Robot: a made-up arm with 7 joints.
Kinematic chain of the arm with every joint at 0, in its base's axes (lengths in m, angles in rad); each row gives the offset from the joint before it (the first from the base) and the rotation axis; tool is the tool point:
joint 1: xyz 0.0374 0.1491 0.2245 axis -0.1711 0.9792 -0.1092
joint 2: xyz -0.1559 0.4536 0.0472 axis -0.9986 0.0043 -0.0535
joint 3: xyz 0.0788 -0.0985 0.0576 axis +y
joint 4: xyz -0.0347 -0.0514 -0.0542 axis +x
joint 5: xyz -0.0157 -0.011 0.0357 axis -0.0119 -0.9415 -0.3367
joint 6: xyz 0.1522 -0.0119 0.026 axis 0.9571 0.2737 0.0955
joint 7: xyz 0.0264 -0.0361 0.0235 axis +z
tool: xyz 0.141 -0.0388 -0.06
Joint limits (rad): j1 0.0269..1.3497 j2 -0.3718..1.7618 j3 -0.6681..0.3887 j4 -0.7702..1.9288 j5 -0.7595..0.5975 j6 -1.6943..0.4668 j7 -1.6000..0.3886
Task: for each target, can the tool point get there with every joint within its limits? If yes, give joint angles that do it. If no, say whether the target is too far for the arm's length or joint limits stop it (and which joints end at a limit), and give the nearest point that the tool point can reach.
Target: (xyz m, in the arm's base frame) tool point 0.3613 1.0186 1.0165
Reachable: no: too far | nearest point 0.1999 0.8153 0.6713 | short by 0.432 m
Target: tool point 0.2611 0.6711 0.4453
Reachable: yes | joints 0.2661 0.9259 -0.5615 -0.1021 -0.6011 -1.4677 -0.4050
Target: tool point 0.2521 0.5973 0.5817
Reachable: yes | joints 0.3310 1.5889 -0.4828 1.1095 -0.0513 -0.8008 -1.3132
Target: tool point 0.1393 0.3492 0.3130
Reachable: yes | joints 0.6735 1.1688 0.3060 1.4488 -0.5567 -0.5510 -1.2880
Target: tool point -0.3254 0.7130 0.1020
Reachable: no: joint limits stop it (at a limit: joint 1, joint 2, joint 3, joint 5, joint 6) | nearest point -0.1834 0.6024 0.1158 | short by 0.181 m
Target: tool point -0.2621 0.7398 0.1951
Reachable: no: joint limits stop it (at a limit: joint 1, joint 2, joint 3, joint 4, joint 5, joint 6) | nearest point -0.1935 0.7605 0.2373 | short by 0.083 m
